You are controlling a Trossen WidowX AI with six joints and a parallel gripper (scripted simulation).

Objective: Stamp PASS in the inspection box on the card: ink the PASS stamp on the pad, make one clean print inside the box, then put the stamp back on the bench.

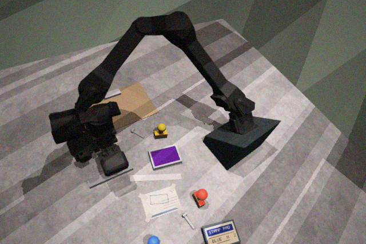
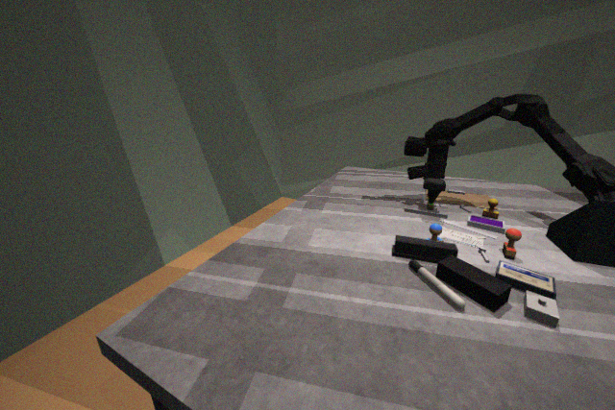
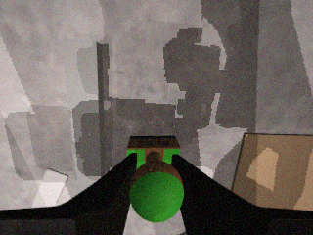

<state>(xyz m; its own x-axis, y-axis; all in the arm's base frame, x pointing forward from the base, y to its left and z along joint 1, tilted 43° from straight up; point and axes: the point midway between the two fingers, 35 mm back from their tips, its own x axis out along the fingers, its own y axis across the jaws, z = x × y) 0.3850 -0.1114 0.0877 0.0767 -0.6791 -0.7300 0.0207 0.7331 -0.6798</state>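
The thin dark rod lies 5 cm to the left of my gripper tip, 2 cm below it and 1 cm ahead of it. The rest, counted from my gripper tip: green stamp right at my gripper tip; yellow stamp 18 cm behind; purple ink pad 15 cm behind, 8 cm to the left, 2 cm below.
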